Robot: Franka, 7 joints.
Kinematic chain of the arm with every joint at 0, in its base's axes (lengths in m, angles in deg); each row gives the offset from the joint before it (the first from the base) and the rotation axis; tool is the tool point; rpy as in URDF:
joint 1: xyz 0 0 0.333 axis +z
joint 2: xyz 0 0 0 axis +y
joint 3: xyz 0 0 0.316 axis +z
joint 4: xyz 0.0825 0 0 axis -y
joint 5: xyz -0.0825 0 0.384 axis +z
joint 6: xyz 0 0 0 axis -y
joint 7: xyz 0.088 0 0 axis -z
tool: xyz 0 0 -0.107 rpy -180 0 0
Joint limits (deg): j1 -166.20..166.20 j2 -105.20..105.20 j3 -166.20..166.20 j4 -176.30..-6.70 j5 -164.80..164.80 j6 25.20..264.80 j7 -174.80..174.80
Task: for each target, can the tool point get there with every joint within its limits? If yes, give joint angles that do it. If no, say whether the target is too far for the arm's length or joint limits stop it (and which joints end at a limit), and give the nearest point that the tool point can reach.
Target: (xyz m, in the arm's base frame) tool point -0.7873 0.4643 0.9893
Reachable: no: too far | nearest point -0.6002 0.3540 0.8334 | short by 0.267 m
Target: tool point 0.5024 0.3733 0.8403
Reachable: yes | joints 45.54 10.85 -10.22 -69.64 6.05 159.61 124.83
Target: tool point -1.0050 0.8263 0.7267
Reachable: no: too far | nearest point -0.6343 0.5215 0.5815 | short by 0.501 m
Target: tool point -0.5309 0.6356 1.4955
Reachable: no: too far | nearest point -0.3191 0.3820 1.0317 | short by 0.569 m
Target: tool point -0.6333 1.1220 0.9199
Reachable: no: too far | nearest point -0.3838 0.6799 0.6886 | short by 0.558 m
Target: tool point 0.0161 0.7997 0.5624
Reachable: yes | joints 83.94 51.50 23.85 -44.84 -136.40 97.35 116.94
